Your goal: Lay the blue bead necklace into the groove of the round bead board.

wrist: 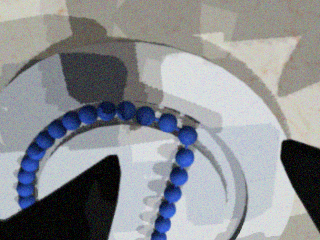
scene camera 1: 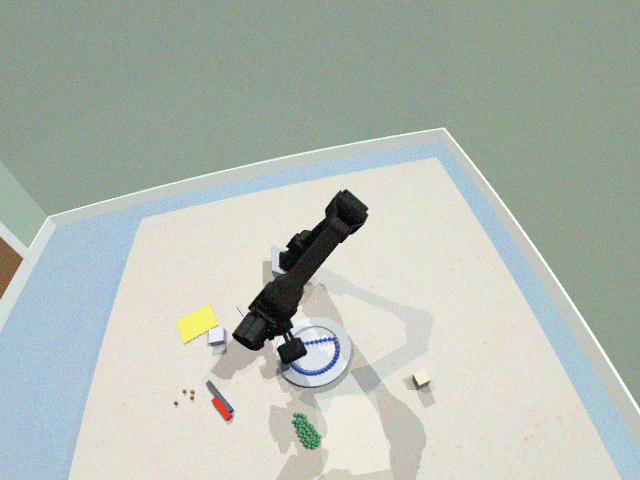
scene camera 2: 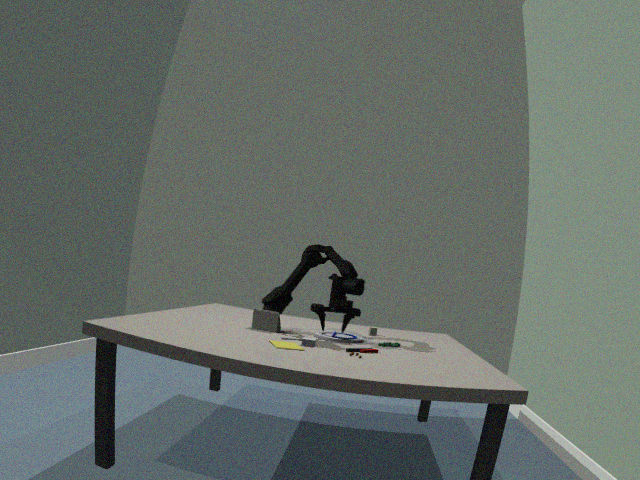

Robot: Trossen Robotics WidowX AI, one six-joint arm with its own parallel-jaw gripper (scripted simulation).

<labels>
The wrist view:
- my gripper: 199, 156
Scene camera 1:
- my gripper: 289, 341
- yellow card: 203, 319
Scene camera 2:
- my gripper: 332, 331
</labels>
